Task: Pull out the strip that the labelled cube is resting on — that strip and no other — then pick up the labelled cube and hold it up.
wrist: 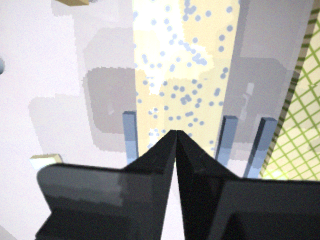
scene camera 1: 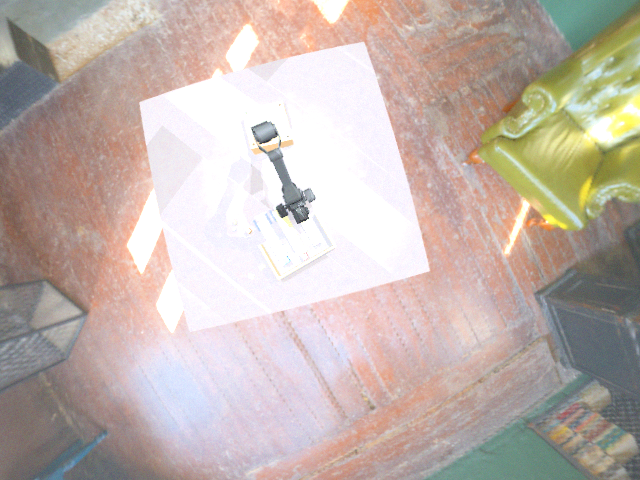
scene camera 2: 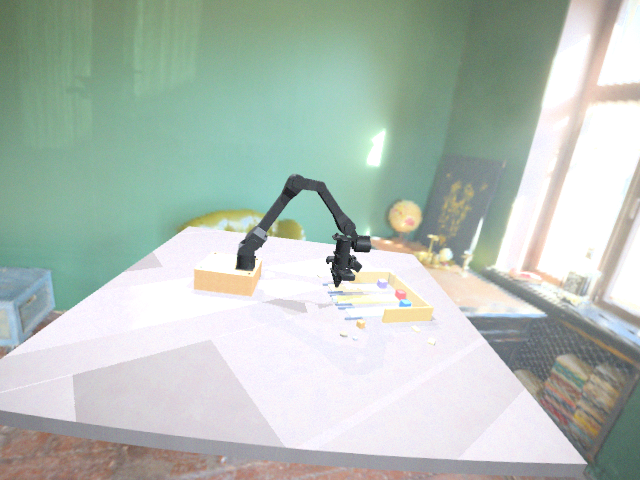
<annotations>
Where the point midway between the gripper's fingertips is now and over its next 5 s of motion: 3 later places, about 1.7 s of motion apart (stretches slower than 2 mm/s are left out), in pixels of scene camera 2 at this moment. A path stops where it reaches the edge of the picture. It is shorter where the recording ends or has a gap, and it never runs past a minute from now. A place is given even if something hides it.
The gripper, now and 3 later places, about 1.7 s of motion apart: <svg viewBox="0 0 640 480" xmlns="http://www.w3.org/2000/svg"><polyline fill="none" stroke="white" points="336,287 320,287 304,287 296,281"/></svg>
</annotations>
